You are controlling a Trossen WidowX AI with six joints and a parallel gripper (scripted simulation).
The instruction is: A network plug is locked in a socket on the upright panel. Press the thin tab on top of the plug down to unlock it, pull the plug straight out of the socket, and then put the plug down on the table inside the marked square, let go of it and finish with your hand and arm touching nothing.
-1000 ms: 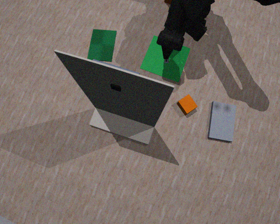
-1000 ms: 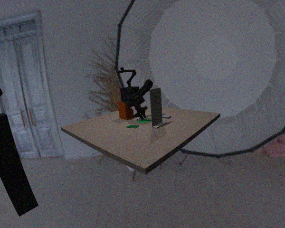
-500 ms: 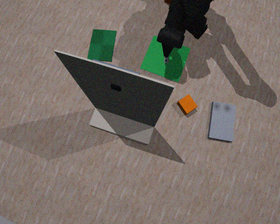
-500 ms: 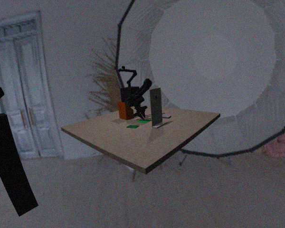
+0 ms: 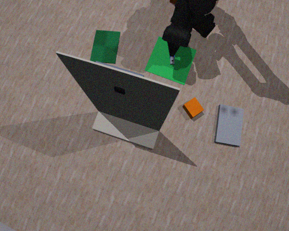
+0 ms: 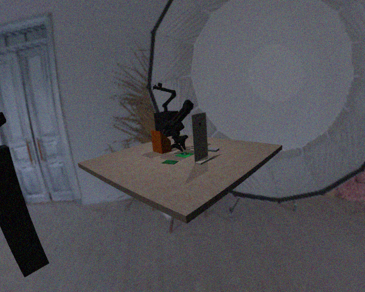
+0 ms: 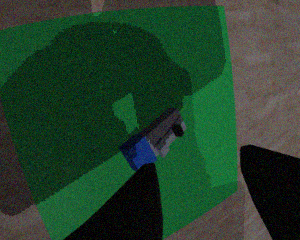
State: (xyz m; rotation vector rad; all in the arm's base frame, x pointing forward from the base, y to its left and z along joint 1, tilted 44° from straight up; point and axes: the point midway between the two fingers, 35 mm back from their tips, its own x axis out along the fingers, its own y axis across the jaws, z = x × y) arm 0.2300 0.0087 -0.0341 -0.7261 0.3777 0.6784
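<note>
The network plug is 3 cm below my gripper tip. The rest, counted from my gripper tip: bright green marked square 3 cm below; then orange block 13 cm ahead, 9 cm to the left, 2 cm below; then dark green patch 20 cm to the right, 3 cm below, 1 cm ahead.
</note>
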